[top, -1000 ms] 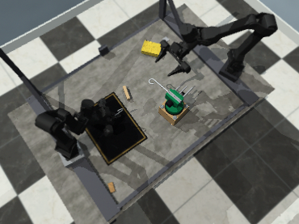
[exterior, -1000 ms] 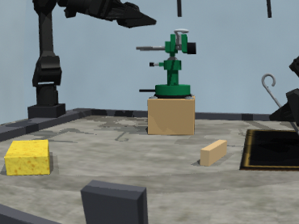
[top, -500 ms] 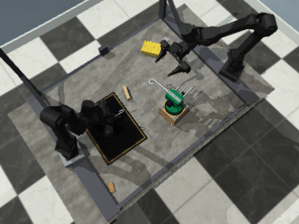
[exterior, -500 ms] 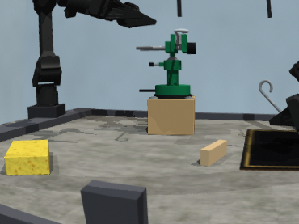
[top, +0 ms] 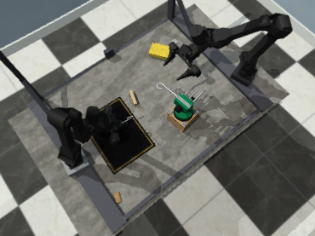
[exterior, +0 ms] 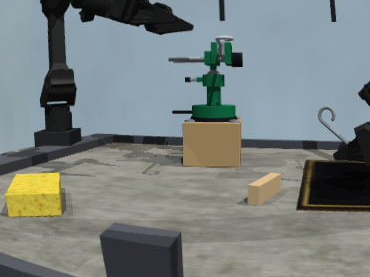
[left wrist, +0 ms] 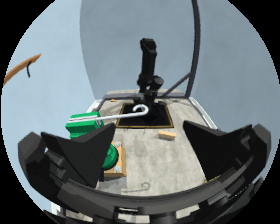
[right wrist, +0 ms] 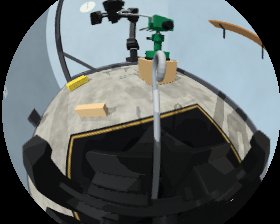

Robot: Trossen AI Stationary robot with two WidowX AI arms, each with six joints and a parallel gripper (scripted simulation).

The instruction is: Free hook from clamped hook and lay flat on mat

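My right gripper is now 20 mm short of the black mat, 40 mm to the left of it and 50 mm above it. Also, from my right hand: small wooden block: 110 mm behind, 120 mm to the left, 40 mm below.
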